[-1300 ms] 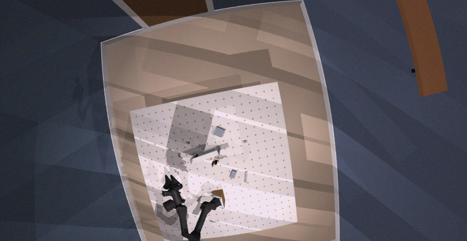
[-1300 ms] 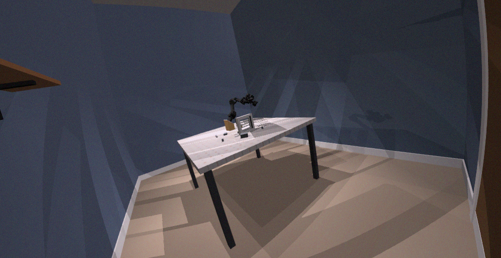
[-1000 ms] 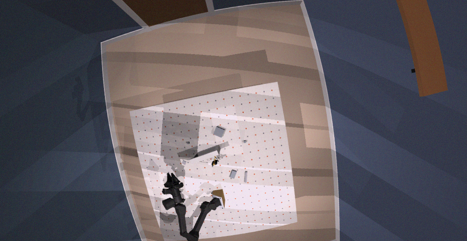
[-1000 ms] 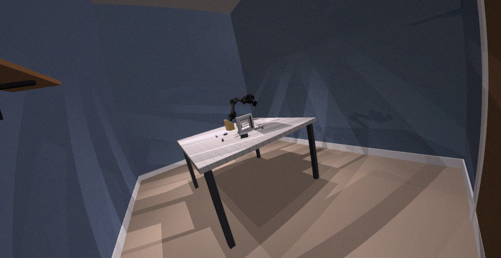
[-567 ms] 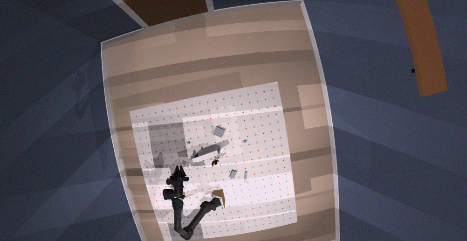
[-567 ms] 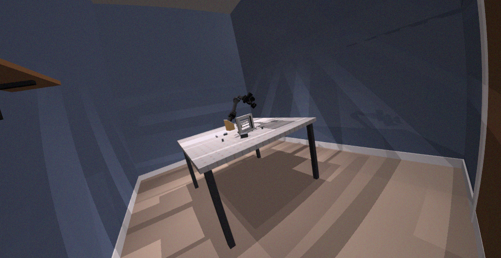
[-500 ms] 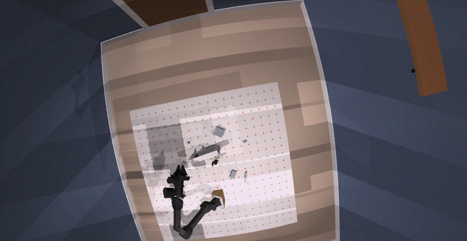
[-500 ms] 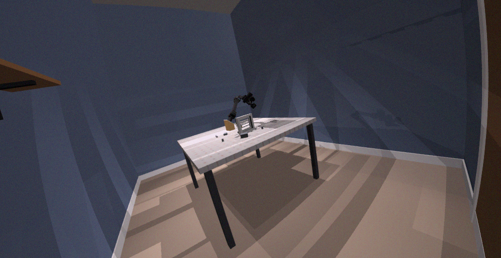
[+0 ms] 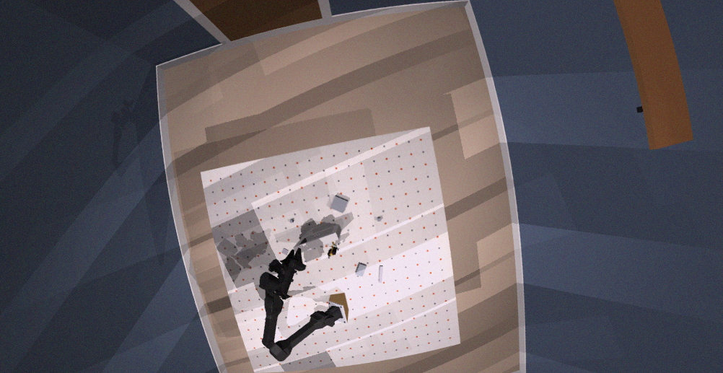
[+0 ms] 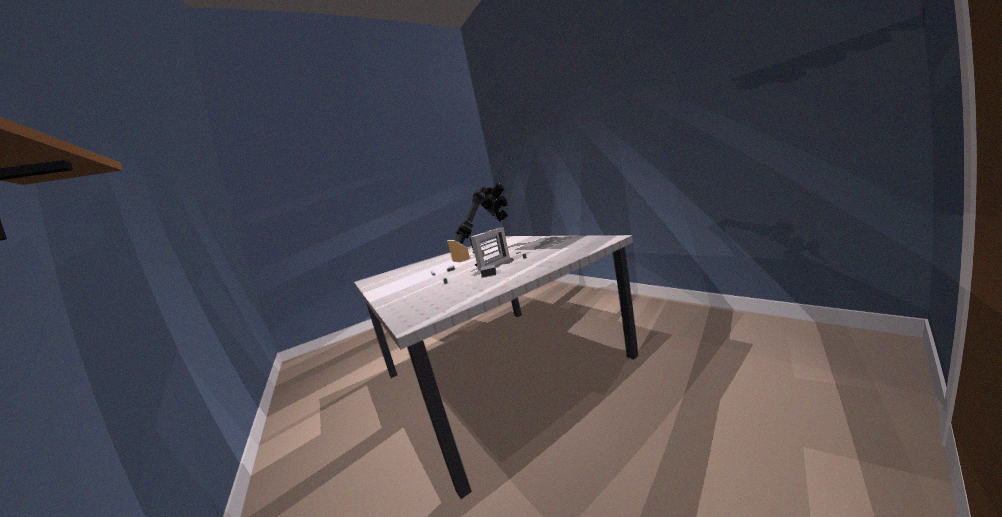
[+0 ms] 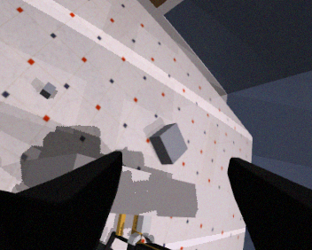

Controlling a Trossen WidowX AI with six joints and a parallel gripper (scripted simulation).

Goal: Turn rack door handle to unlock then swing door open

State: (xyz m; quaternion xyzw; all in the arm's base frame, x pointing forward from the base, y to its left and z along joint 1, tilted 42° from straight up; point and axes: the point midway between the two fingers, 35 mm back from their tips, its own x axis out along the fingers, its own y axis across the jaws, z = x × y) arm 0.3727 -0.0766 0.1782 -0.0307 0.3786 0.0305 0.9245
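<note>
Now: the door handle 14 cm below my gripper tip, 13 cm to the right of it and 9 cm behind it. The rest, counted from my gripper tip: thin grey bar 31 cm to the right, 31 cm behind, 24 cm below.
</note>
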